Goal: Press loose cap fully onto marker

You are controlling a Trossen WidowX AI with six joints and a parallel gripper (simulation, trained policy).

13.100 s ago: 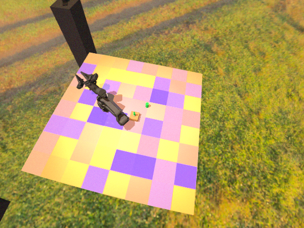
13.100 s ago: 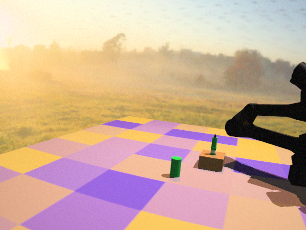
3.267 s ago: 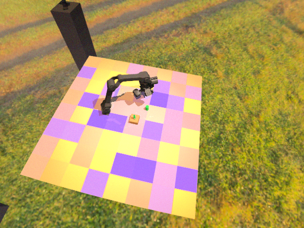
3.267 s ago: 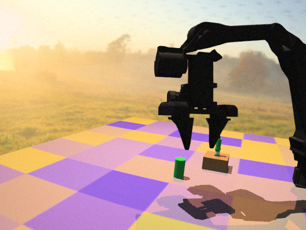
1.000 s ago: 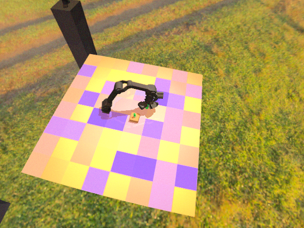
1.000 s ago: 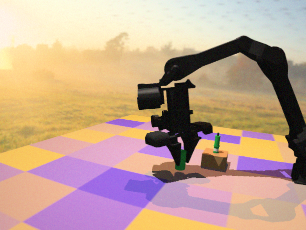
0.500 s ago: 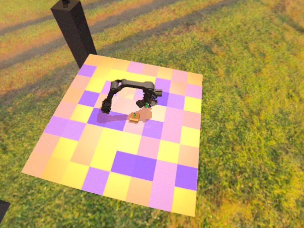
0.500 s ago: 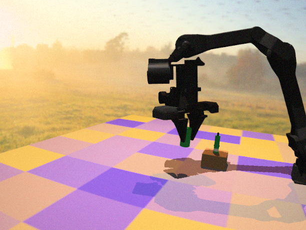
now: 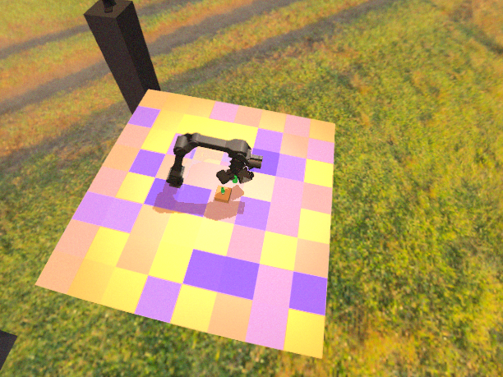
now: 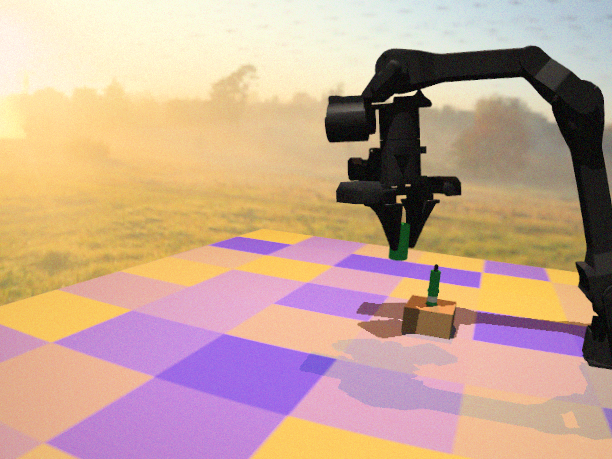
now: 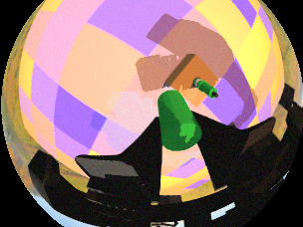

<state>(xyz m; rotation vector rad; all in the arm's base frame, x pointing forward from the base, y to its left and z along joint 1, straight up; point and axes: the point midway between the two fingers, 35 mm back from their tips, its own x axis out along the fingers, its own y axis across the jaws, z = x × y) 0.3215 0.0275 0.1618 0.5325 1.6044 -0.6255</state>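
The white ring lies 50 mm behind my gripper tip, 50 mm to the right of it and 80 mm below it. Also, from my gripper tip: holder block: 50 mm behind, 50 mm to the right, 110 mm below; green cap: 10 mm ahead, 10 mm above.
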